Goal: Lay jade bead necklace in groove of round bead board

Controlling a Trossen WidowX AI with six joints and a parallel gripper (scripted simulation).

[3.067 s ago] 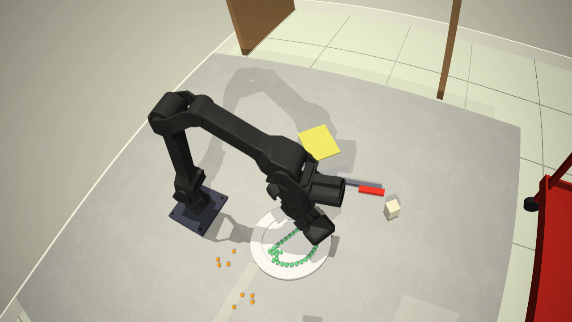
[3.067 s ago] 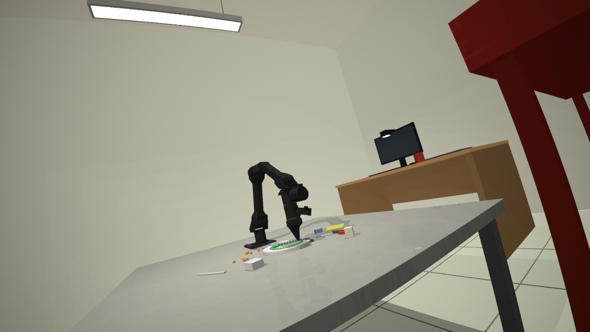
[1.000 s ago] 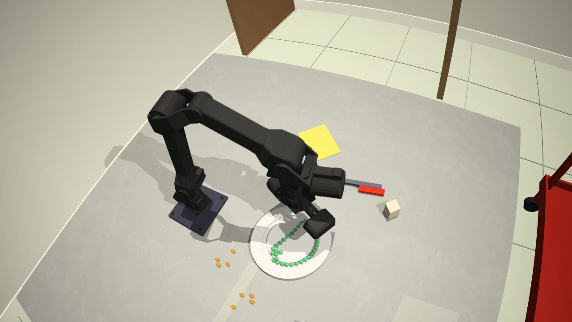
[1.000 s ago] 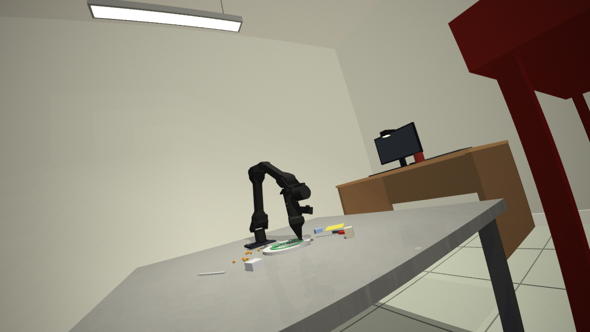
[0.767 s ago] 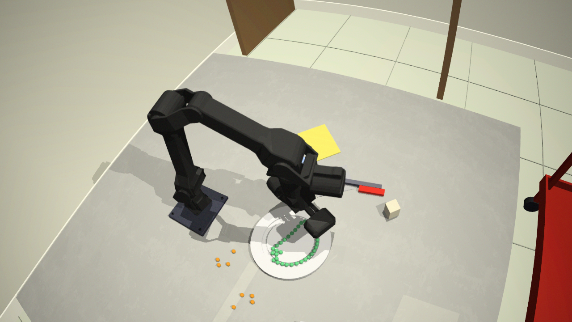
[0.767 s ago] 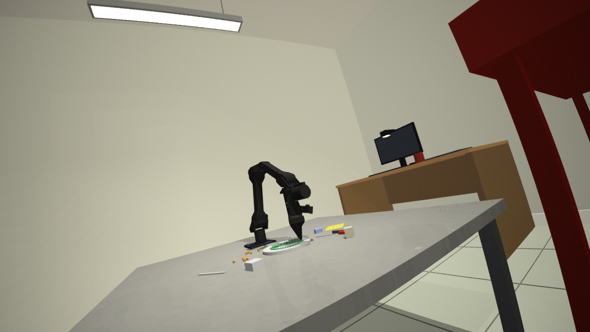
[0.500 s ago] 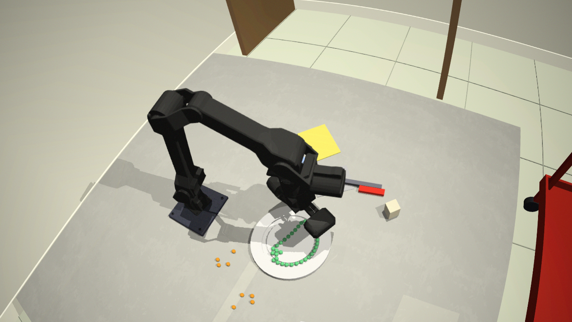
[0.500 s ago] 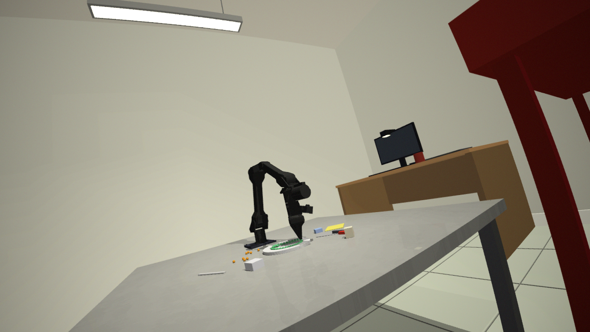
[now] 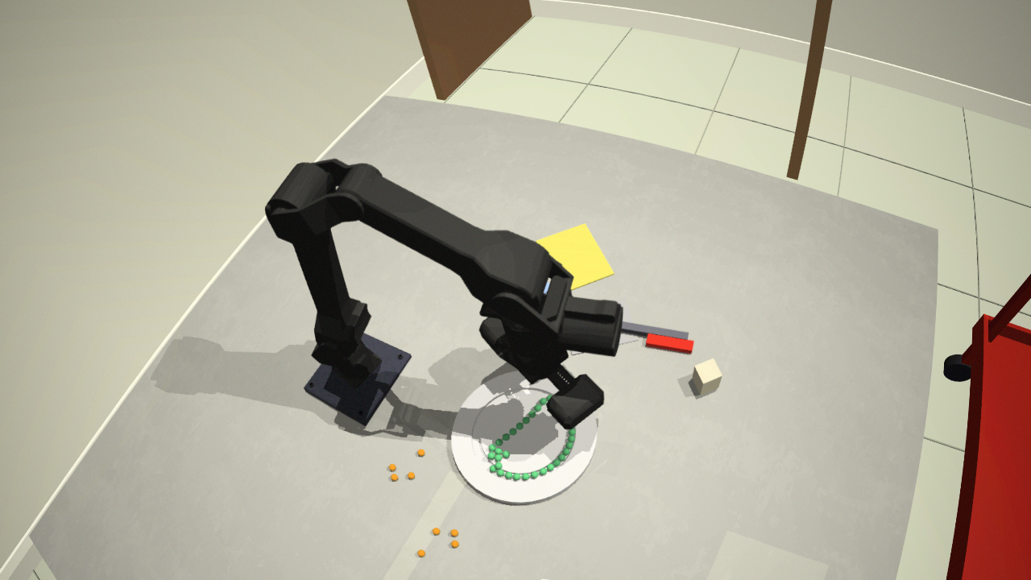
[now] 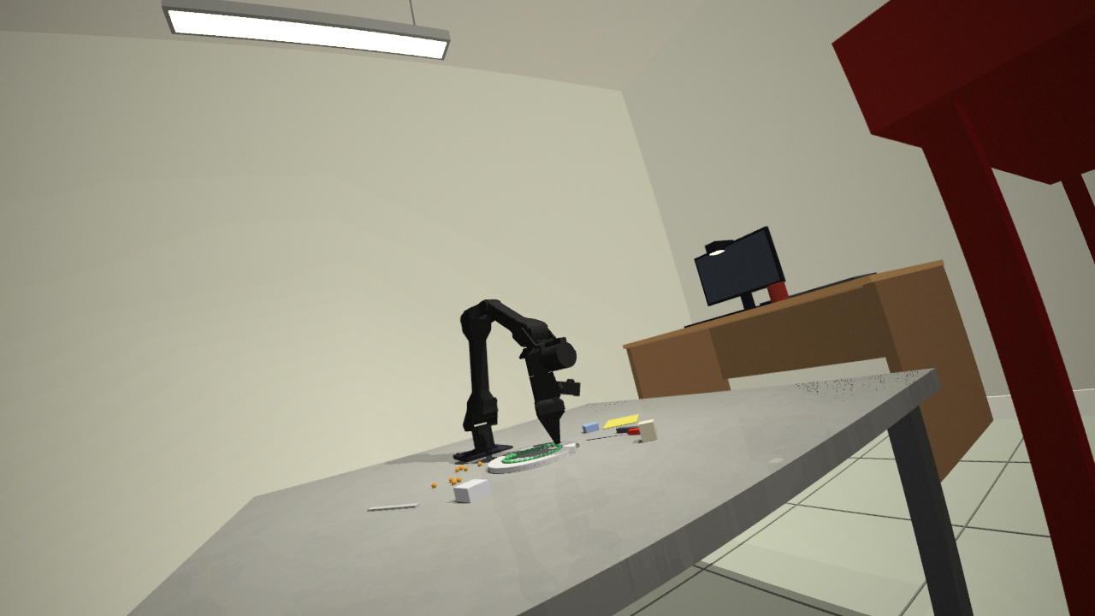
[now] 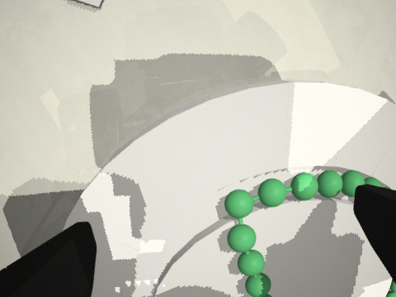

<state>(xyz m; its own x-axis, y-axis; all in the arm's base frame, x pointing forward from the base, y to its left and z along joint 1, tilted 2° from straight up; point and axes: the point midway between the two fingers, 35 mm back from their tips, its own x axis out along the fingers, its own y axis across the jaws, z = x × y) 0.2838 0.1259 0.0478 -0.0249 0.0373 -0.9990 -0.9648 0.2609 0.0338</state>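
Now: the inner disc 10 mm ahead of my gripper tip, 70 mm to the right of it and 10 mm below it. The rest, counted from my gripper tip: blue cube: 130 mm behind, 140 mm to the left, 10 mm below; grey sheet: 10 mm behind, 140 mm to the left, 20 mm below; bead board: 10 mm ahead, 70 mm to the right, 20 mm below.
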